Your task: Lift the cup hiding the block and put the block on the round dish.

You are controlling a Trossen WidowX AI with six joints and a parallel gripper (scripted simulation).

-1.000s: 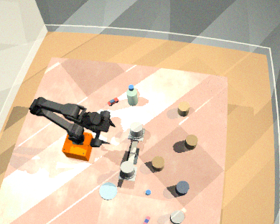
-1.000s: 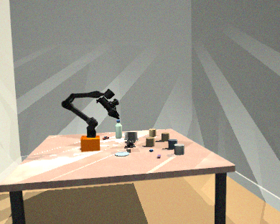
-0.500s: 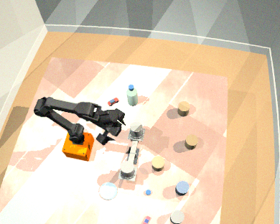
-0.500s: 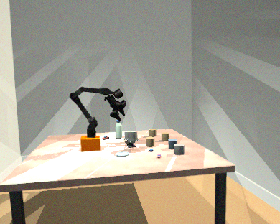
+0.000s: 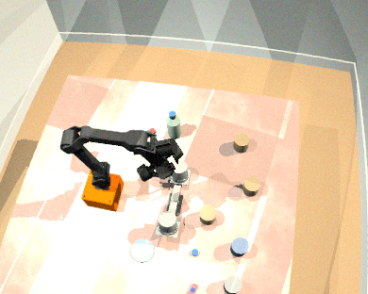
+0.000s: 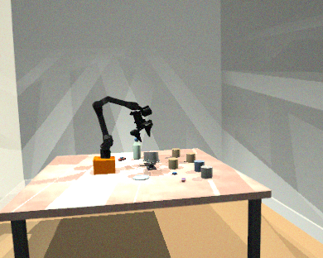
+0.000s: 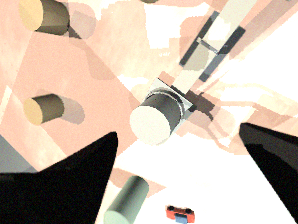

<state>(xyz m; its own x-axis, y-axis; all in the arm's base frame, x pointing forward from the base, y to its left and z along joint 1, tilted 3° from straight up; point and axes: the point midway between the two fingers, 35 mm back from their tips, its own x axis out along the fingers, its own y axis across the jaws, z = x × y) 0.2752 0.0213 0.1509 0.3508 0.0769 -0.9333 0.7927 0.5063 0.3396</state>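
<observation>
Right now my gripper tip is 3 cm short of the grey cup, 8 cm to the right of it and 14 cm above it. The rest, counted from my gripper tip: balance (2 cm ahead, 7 cm to the right, 16 cm below); round light-blue dish (10 cm behind, 29 cm to the right, 19 cm below); small blue piece (12 cm ahead, 29 cm to the right, 19 cm below).
</observation>
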